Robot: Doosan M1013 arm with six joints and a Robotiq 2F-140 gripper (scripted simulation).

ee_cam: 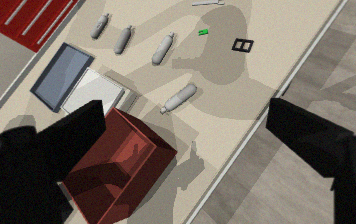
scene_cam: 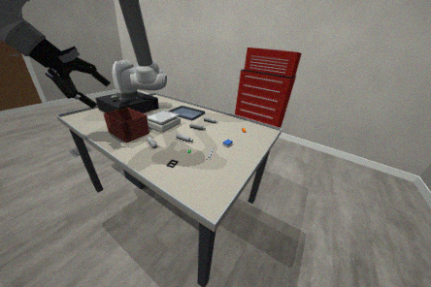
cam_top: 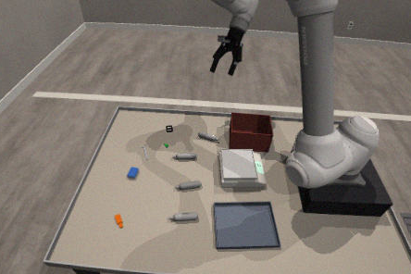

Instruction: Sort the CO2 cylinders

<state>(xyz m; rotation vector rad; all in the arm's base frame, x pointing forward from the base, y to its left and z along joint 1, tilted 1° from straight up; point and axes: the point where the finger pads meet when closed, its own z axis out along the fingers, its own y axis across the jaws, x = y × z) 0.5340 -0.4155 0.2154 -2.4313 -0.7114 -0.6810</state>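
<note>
Right now my hand is 380 mm to the right of the scale plate, 250 mm above it and 100 mm past it. Also, from my hand: green bit: 300 mm below, 250 mm ahead, 240 mm to the left; red scrap bin: 270 mm below, 170 mm to the left, 170 mm behind; black buckle: 300 mm below, 260 mm ahead, 120 mm to the left.
</note>
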